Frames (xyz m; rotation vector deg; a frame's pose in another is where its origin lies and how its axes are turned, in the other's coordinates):
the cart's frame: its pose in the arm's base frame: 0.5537 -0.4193 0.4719 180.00 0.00 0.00
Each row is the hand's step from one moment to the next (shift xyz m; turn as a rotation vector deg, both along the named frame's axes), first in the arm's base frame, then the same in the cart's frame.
Working: the arm's base frame: its pose in the cart's frame: -0.5537 -0.4193 0.4719 180.00 0.00 0.00

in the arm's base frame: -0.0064 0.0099 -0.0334 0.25 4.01 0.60
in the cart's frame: -0.0064 -0.0099 0.0334 0.25 -4.01 -0.60
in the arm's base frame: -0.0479 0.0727 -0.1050 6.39 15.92 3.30
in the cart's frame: -0.0479 -0.0727 0.1050 6.39 -15.92 -3.30
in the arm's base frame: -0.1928 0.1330 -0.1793 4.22 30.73 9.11
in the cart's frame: -0.1928 -0.1330 0.1793 4.22 -30.73 -9.11
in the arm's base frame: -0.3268 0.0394 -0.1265 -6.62 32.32 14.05
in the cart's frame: -0.3268 -0.0394 0.1265 -6.62 -32.32 -14.05
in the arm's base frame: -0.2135 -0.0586 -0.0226 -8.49 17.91 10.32
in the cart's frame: -0.2135 0.0586 0.0226 -8.49 -17.91 -10.32
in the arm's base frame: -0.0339 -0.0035 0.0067 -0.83 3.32 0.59
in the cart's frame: -0.0339 0.0035 -0.0067 -0.83 -3.32 -0.59
